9 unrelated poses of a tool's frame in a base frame.
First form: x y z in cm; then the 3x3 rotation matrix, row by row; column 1 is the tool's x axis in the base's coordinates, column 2 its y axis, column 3 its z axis. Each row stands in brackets.
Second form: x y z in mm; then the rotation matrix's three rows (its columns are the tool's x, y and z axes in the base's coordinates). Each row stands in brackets. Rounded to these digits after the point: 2 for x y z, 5 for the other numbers.
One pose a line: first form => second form
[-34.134 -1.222 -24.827], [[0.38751 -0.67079 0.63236], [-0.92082 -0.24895 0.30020], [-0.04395 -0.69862 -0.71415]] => [-341.34 -12.22 -248.27], [[0.38751 -0.67079 0.63236], [-0.92082 -0.24895 0.30020], [-0.04395 -0.69862 -0.71415]]
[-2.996 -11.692 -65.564], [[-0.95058 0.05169 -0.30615], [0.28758 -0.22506 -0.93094], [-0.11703 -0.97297 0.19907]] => [-29.96 -116.92 -655.64], [[-0.95058 0.05169 -0.30615], [0.28758 -0.22506 -0.93094], [-0.11703 -0.97297 0.19907]]
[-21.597 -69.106 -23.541], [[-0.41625 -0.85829 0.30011], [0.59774 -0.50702 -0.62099], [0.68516 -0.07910 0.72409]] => [-215.97 -691.06 -235.41], [[-0.41625 -0.85829 0.30011], [0.59774 -0.50702 -0.62099], [0.68516 -0.07910 0.72409]]
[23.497 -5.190 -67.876], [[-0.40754 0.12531 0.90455], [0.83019 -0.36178 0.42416], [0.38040 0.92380 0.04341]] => [234.97 -51.90 -678.76], [[-0.40754 0.12531 0.90455], [0.83019 -0.36178 0.42416], [0.38040 0.92380 0.04341]]
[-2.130 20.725 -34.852], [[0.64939 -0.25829 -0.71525], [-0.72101 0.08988 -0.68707], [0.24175 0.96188 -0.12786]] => [-21.30 207.25 -348.52], [[0.64939 -0.25829 -0.71525], [-0.72101 0.08988 -0.68707], [0.24175 0.96188 -0.12786]]
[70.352 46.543 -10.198], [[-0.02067 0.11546 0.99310], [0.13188 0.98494 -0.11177], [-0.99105 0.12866 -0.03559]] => [703.52 465.43 -101.98], [[-0.02067 0.11546 0.99310], [0.13188 0.98494 -0.11177], [-0.99105 0.12866 -0.03559]]
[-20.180 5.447 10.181], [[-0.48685 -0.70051 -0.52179], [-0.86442 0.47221 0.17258], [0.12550 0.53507 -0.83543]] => [-201.80 54.47 101.81], [[-0.48685 -0.70051 -0.52179], [-0.86442 0.47221 0.17258], [0.12550 0.53507 -0.83543]]
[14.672 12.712 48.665], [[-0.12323 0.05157 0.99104], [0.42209 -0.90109 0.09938], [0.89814 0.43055 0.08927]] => [146.72 127.12 486.65], [[-0.12323 0.05157 0.99104], [0.42209 -0.90109 0.09938], [0.89814 0.43055 0.08927]]
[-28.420 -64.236 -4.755], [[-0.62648 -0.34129 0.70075], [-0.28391 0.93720 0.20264], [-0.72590 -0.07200 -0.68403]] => [-284.20 -642.36 -47.55], [[-0.62648 -0.34129 0.70075], [-0.28391 0.93720 0.20264], [-0.72590 -0.07200 -0.68403]]
